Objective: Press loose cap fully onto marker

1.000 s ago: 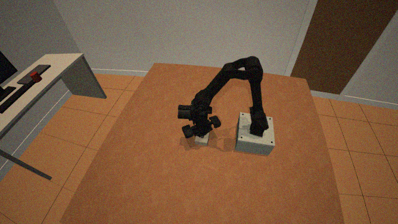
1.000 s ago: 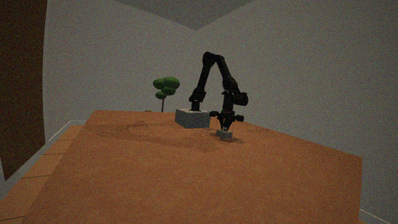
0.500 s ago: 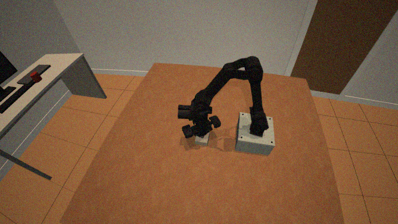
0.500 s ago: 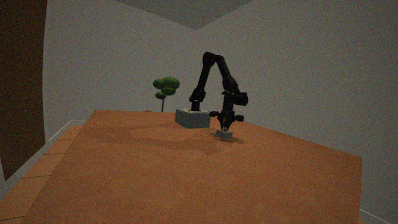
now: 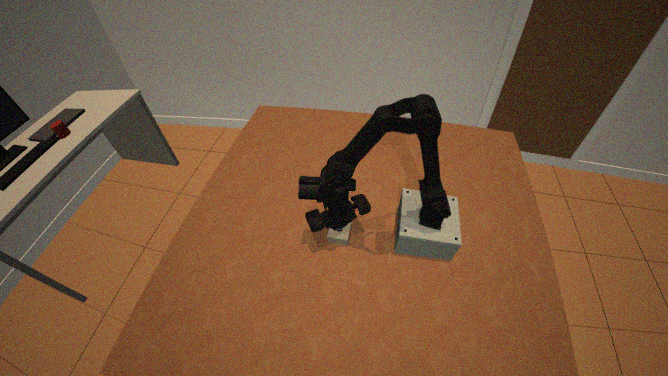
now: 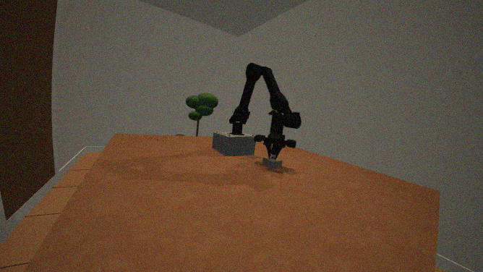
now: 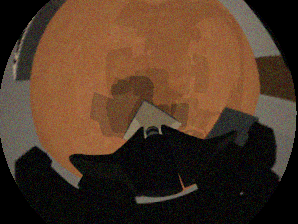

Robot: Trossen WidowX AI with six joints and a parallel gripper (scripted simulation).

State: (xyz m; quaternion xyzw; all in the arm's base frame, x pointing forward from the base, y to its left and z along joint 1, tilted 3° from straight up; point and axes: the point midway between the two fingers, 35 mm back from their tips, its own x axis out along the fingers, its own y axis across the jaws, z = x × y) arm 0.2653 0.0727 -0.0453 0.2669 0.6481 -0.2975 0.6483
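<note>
Now: the dark cap 5 cm above my gripper tip and 1 cm to the left of it.
</note>
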